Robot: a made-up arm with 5 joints.
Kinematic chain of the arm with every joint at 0, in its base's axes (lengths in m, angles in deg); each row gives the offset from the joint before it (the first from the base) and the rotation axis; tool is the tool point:
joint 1: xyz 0 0 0.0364 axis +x
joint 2: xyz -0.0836 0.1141 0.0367 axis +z
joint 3: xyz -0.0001 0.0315 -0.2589 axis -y
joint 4: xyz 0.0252 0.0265 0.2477 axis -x
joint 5: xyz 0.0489 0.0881 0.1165 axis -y
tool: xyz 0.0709 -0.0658 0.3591
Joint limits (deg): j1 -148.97..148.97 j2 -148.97..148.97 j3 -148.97..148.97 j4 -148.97..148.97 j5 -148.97..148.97
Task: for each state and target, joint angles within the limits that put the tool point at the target. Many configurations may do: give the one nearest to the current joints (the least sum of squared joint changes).
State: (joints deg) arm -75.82 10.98 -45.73 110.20 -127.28
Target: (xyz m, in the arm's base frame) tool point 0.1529 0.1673 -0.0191
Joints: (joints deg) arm -83.49 21.71 -0.98 132.64 -148.97
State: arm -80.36 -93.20 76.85 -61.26 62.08
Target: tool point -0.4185 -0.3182 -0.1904
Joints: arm -84.40 -81.52 73.99 -115.58 48.46
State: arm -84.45 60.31 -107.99 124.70 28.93
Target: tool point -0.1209 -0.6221 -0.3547
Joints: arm -124.22 22.97 -113.37 93.38 23.92
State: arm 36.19 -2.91 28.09 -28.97 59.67
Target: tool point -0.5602 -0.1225 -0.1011
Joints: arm 39.50 15.96 49.67 -39.77 59.96
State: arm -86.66 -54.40 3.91 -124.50 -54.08
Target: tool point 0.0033 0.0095 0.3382
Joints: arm -94.45 -54.58 8.51 -118.67 -57.81
